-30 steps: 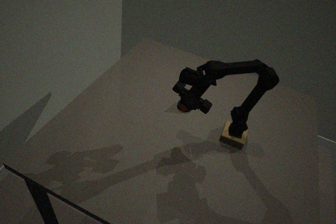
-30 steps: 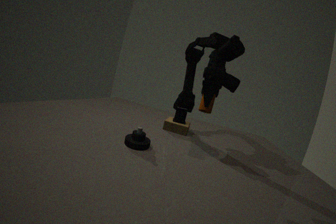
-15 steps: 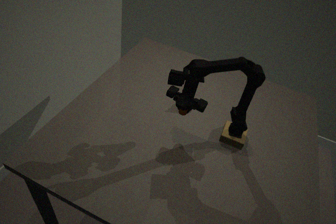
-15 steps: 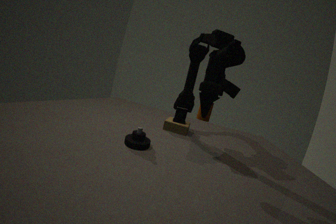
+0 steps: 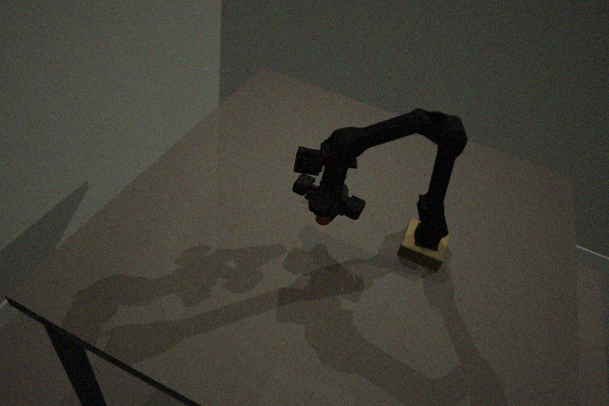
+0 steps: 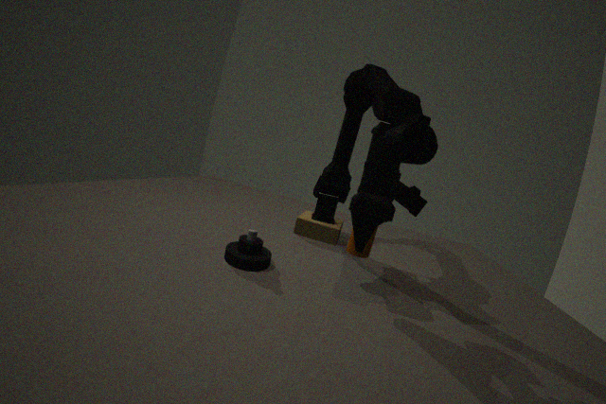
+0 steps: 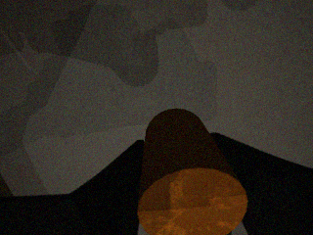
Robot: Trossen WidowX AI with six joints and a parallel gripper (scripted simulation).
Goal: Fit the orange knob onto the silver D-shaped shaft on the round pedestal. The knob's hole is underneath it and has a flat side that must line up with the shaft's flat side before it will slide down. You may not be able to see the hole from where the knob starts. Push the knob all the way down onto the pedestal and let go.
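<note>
The round black pedestal is 19 cm to the right of my gripper tip, 5 cm below it and 1 cm behind it. The rest, counted from my gripper tip: orange knob 3 cm above.
</note>
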